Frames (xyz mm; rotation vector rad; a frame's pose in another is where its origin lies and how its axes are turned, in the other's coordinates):
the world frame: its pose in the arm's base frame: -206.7 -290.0 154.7 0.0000 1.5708 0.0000
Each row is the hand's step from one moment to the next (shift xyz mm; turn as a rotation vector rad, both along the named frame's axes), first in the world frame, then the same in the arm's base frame.
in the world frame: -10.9 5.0 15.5 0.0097 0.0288 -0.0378
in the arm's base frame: 15.5 5.0 10.9 -0.0378 0.0288 -0.0097
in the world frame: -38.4 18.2 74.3 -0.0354 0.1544 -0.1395
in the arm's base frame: 74.3 18.2 38.4 -0.1395 0.1544 0.0354
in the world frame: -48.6 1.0 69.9 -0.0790 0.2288 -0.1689
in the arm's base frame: 69.9 1.0 48.6 -0.1689 0.2288 0.0790
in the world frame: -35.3 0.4 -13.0 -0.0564 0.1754 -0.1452
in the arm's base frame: -13.0 0.4 35.3 -0.1452 0.1754 0.0564
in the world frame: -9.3 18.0 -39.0 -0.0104 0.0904 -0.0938
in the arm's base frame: -39.0 18.0 9.3 -0.0938 0.0904 0.0104
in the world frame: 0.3 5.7 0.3 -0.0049 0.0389 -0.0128
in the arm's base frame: 0.3 5.7 -0.3 -0.0128 0.0389 0.0049
